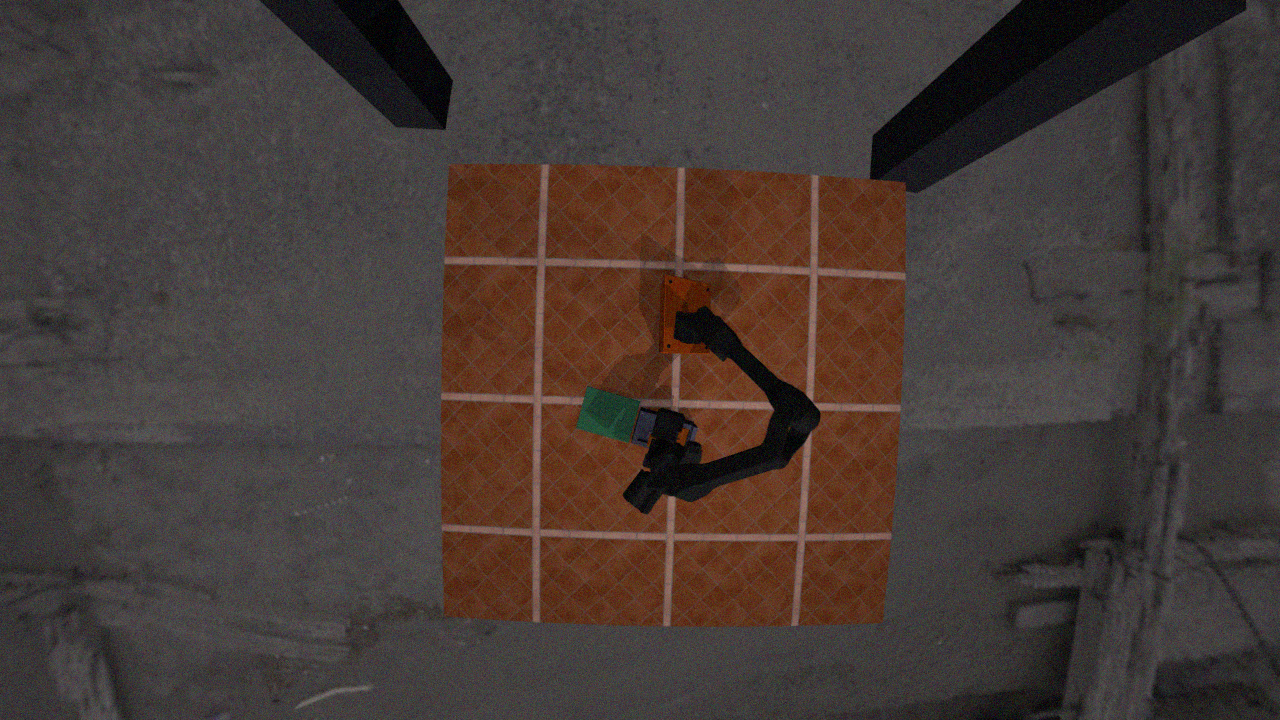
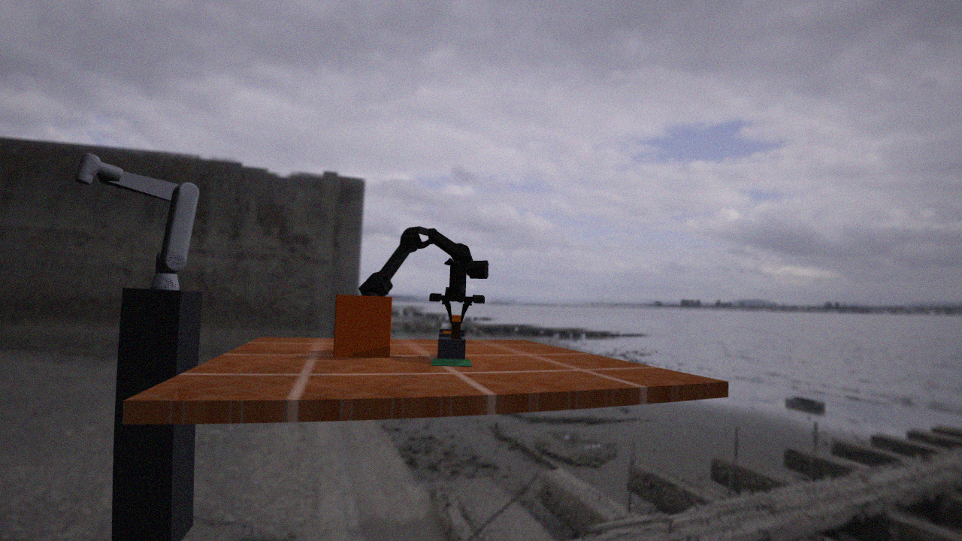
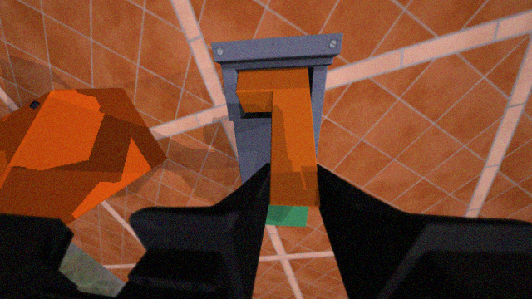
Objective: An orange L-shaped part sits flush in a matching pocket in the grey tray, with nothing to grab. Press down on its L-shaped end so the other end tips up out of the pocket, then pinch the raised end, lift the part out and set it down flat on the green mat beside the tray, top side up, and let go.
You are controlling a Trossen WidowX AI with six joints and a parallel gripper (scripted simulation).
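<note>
My gripper tip is 14 cm to the left of the green mat, 13 cm above it and 4 cm past it. Round my gripper tip: orange L-shaped part 4 cm to the left, 3 cm below, 1 cm behind.
</note>
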